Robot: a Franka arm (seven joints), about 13 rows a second.
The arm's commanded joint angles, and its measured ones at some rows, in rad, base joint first. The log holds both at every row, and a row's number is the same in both.
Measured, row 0: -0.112 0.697 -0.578 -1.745 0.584 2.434 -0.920
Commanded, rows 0 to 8: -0.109 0.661 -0.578 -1.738 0.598 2.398 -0.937; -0.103 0.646 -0.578 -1.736 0.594 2.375 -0.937; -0.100 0.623 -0.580 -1.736 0.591 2.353 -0.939; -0.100 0.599 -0.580 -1.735 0.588 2.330 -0.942; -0.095 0.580 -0.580 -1.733 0.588 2.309 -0.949; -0.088 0.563 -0.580 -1.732 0.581 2.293 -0.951; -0.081 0.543 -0.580 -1.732 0.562 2.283 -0.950; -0.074 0.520 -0.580 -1.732 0.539 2.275 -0.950; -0.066 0.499 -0.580 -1.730 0.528 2.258 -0.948
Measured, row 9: -0.082 0.557 -0.577 -1.720 0.557 2.298 -0.934
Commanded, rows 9 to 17: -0.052 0.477 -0.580 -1.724 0.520 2.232 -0.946; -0.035 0.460 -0.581 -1.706 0.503 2.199 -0.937; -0.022 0.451 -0.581 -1.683 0.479 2.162 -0.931; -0.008 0.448 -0.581 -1.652 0.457 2.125 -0.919; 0.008 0.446 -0.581 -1.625 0.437 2.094 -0.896; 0.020 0.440 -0.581 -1.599 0.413 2.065 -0.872; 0.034 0.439 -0.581 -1.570 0.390 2.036 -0.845; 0.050 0.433 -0.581 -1.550 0.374 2.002 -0.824; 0.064 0.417 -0.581 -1.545 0.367 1.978 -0.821
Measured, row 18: 0.041 0.445 -0.577 -1.567 0.397 2.035 -0.850
